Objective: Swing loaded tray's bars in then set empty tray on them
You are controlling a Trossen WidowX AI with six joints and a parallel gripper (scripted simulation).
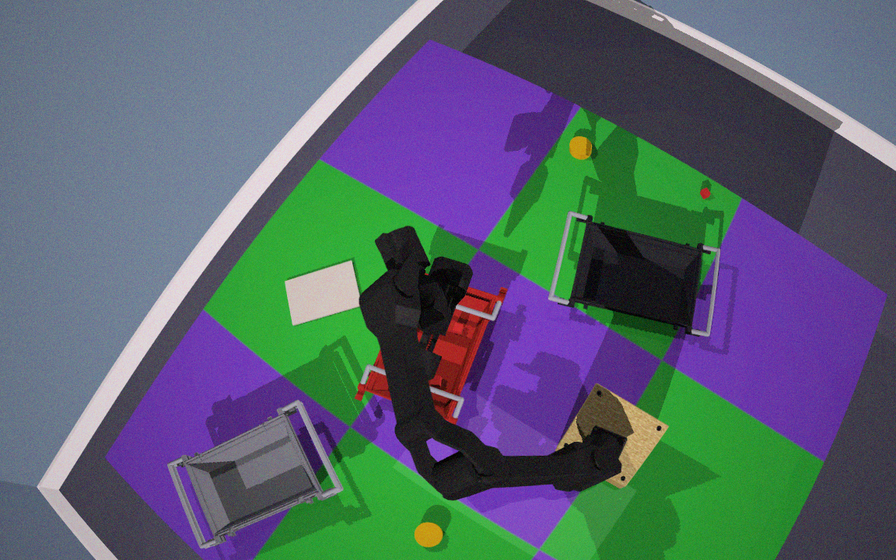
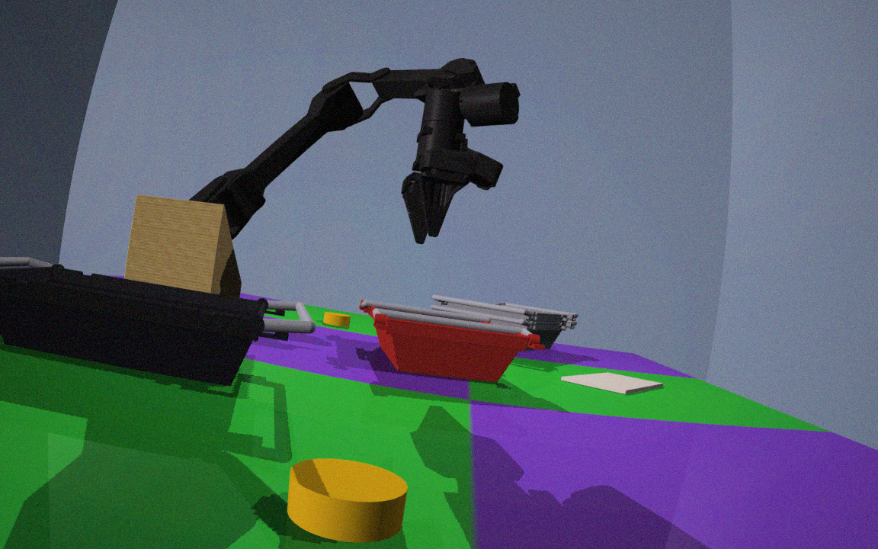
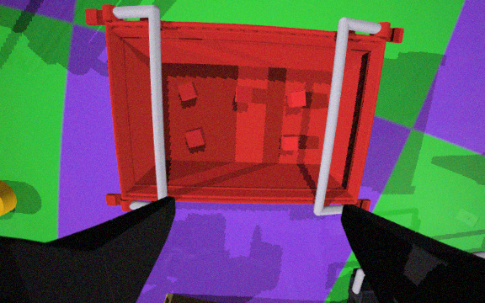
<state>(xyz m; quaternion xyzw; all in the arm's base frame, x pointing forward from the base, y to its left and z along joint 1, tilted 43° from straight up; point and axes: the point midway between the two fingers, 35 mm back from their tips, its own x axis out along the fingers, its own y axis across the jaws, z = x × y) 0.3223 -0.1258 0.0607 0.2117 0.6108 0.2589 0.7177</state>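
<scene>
My gripper tip is 280 mm to the left of the black tray, 260 mm past it and 110 mm above it. The rest, counted from my gripper tip: white card (290 mm ahead, 150 mm below); small red cube (550 mm to the right, 340 mm behind, 150 mm below).
</scene>
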